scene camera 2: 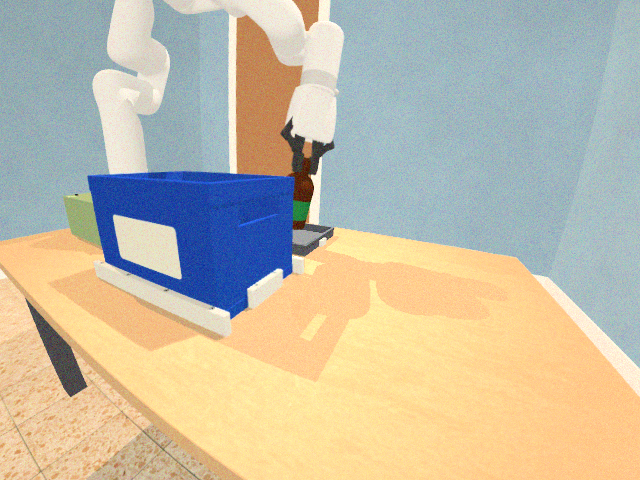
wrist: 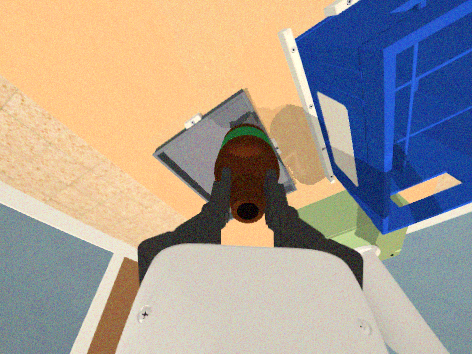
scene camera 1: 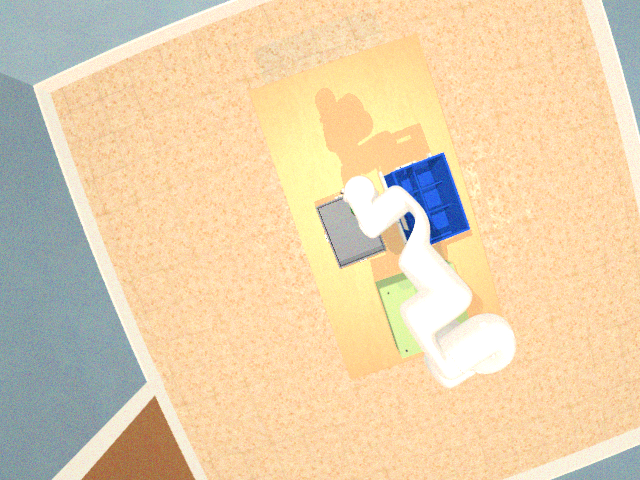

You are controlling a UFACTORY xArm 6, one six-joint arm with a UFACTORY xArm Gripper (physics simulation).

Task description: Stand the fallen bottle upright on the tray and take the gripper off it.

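Frame: origin at the arm's base, x right, y up, z back, level; centimetres.
Seen in the pictures: gripper, fingertip midpoint: (scene camera 2: 303, 173) (wrist: 247, 180).
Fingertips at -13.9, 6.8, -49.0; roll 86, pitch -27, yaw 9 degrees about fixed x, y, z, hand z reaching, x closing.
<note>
A point is followed by its place in that frame, as x, y, z.
The brown bottle with a green label (scene camera 2: 302, 188) {-11.8, 3.7, -50.1} (wrist: 247, 150) {-12.9, 4.5, -50.5} hangs neck up from my gripper (scene camera 2: 306, 167) {-13.9, 6.8, -49.0} (wrist: 247, 180) {-13.9, 6.8, -49.0}, which is shut on its neck. In scene camera 2 the bottle leans slightly, its neck a little right of its base. Its base is low over the grey tray (scene camera 1: 347, 232) {-20.8, -10.4, -37.4} (scene camera 2: 313, 236) {-24.0, -10.4, -46.6} (wrist: 195, 150) {-23.4, -10.4, -46.2}; I cannot tell whether it touches the tray floor. The blue crate hides part of the bottle and tray in scene camera 2. In scene camera 1 the arm's wrist covers the fingers and most of the bottle, and a sliver of green shows beside it.
A tall blue crate (scene camera 1: 455, 193) {16.8, 6.0, -41.6} (scene camera 2: 253, 206) {-0.9, 0.8, -46.3} (wrist: 340, 65) {-2.1, 1.2, -52.5} with inner dividers stands beside the tray, with white rails (scene camera 2: 165, 297) {18.1, -8.7, -47.3} (wrist: 305, 95) {-2.6, -8.0, -47.3} at its foot. A light green box (scene camera 1: 393, 310) {-12.9, 0.2, -6.5} (scene camera 2: 80, 219) {13.4, -5.6, 1.1} (wrist: 325, 215) {-4.1, -6.0, -16.3} stands near the arm's base.
</note>
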